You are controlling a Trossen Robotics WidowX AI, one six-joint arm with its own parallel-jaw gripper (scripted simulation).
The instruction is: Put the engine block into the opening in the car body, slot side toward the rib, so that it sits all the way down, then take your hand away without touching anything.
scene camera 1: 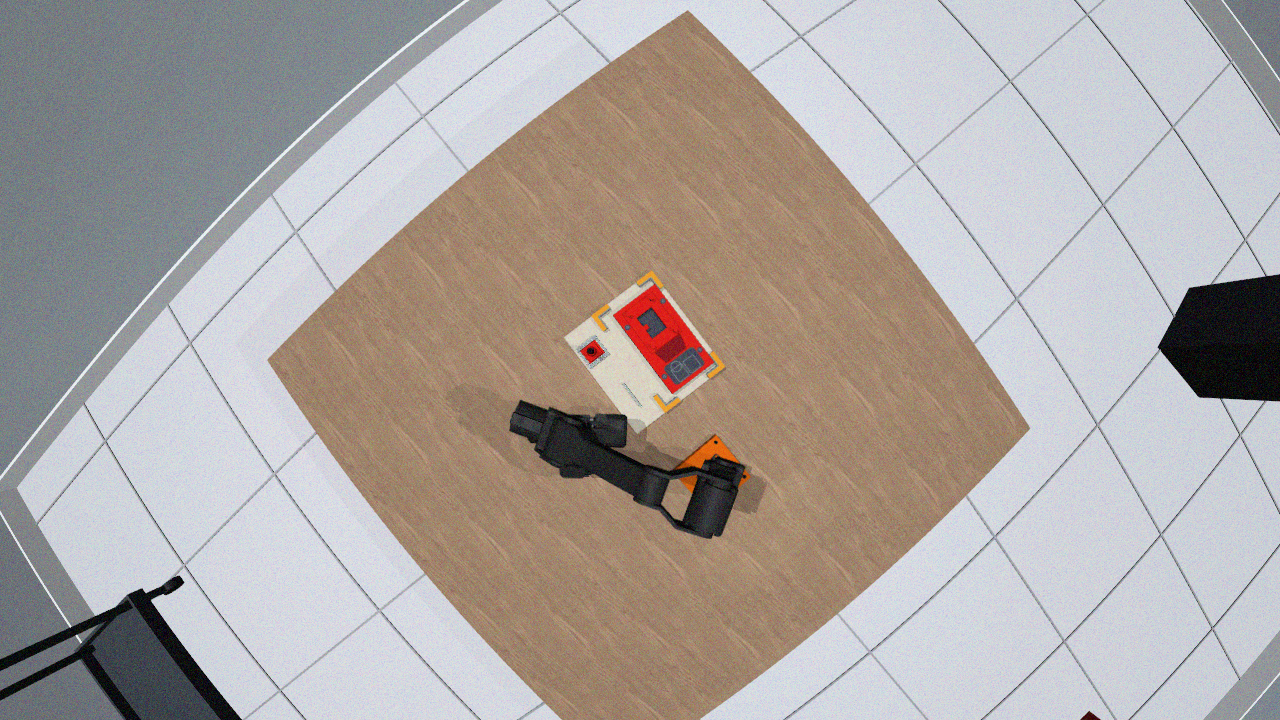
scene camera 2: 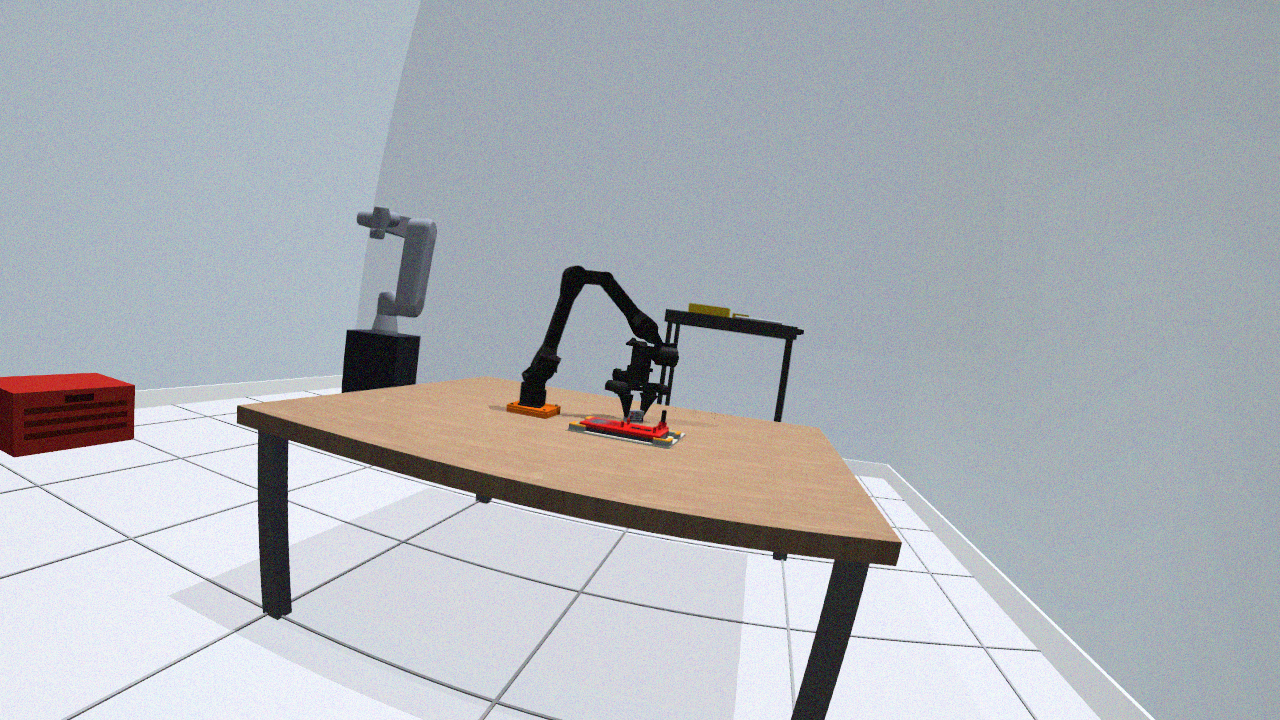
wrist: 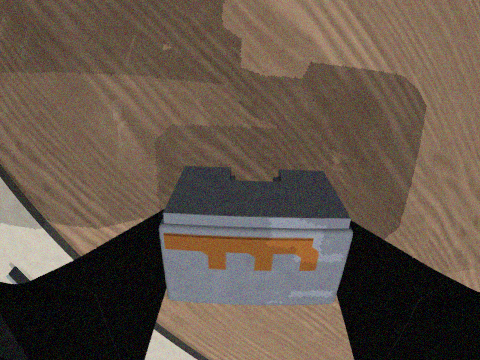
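Note:
My gripper (scene camera 1: 582,424) (scene camera 2: 633,417) (wrist: 253,226). Engine block (wrist: 223,241). Red car body (scene camera 2: 620,429), out of frame in the wrist view.

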